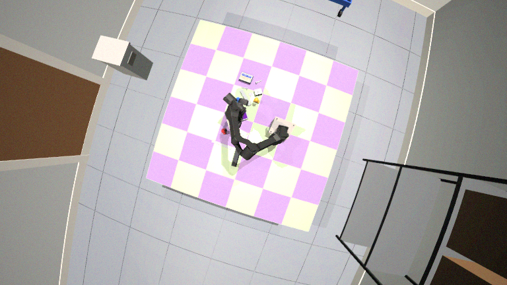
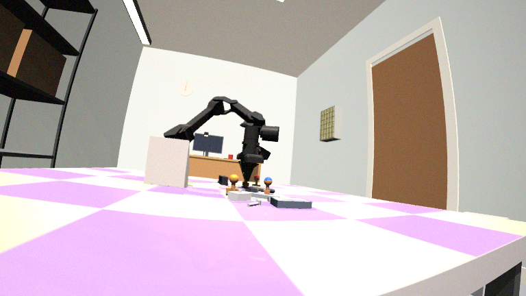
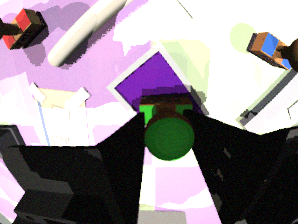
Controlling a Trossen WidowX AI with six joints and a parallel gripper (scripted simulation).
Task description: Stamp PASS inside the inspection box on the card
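Now: the purple ink pad 40 mm below my gripper tip. Round my gripper tip: blue-knobbed stamp (40 mm ahead, 110 mm to the right, 20 mm below); white marker (90 mm ahead, 30 mm to the left, 30 mm below); green-knobbed stamp (10 mm below).
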